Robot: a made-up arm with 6 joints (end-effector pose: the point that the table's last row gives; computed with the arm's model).
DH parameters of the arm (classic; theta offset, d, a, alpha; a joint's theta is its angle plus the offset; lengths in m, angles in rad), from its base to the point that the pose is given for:
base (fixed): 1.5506 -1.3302 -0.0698 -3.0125
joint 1: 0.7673 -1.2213 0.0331 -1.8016
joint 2: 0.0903 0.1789 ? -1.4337
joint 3: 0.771 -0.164 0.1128 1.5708
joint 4: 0 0.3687 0.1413 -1.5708
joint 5: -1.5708 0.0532 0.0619 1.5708
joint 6: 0 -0.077 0.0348 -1.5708
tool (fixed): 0 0.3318 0 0
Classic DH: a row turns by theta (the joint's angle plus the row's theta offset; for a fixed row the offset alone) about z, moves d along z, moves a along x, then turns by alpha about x.
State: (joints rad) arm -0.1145 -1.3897 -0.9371 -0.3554 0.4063 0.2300
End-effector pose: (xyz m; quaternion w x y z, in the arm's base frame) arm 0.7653 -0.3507 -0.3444 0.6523 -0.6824 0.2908 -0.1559
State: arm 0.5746 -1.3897 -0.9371 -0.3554 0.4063 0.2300
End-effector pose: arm 0.4464 -0.6900 -0.3039 0.5318 -0.5734 0.4961 -0.3773
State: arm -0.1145 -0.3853 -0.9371 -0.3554 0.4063 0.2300
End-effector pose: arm 0.8636 -0.1732 -0.1038 0.9239 -0.3242 0.0813 -0.1864
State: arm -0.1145 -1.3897 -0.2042 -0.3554 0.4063 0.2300
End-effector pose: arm 0.5482 -0.0751 -0.5624 0.7145 -0.5379 0.4232 0.1449
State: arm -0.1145 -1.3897 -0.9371 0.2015 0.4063 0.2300
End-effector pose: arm 0.7927 -0.2461 -0.1264 0.8175 -0.5295 0.1311 -0.1848
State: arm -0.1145 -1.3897 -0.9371 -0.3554 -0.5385 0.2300
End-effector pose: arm 0.8085 -0.3931 -0.3046 0.4409 -0.8042 -0.0272 -0.3977
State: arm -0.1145 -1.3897 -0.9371 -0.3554 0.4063 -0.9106
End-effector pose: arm 0.8520 -0.6995 -0.3686 0.3920 -0.4902 0.5969 -0.4997
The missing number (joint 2, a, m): -0.0662
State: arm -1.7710 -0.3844 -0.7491 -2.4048 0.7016 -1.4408
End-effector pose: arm 0.8680 0.4108 -0.5355 0.2278 -0.8452 0.0321 -0.4823
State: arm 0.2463 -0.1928 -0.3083 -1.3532 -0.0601 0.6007
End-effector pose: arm 0.6655 -0.0198 -0.4997 0.7137 -0.7005 -0.0047 0.0034
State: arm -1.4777 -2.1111 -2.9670 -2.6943 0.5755 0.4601
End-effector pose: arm 0.3450 -0.3784 0.4170 0.2984 -0.4478 0.3080 -0.7846
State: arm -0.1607 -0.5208 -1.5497 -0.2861 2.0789 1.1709
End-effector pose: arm 0.4477 -0.5468 0.1065 0.9353 0.0534 -0.2131 0.2775
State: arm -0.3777 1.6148 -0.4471 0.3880 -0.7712 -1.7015
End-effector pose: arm 0.9771 -0.0796 0.1985 0.2897 0.6226 0.4605 0.5625
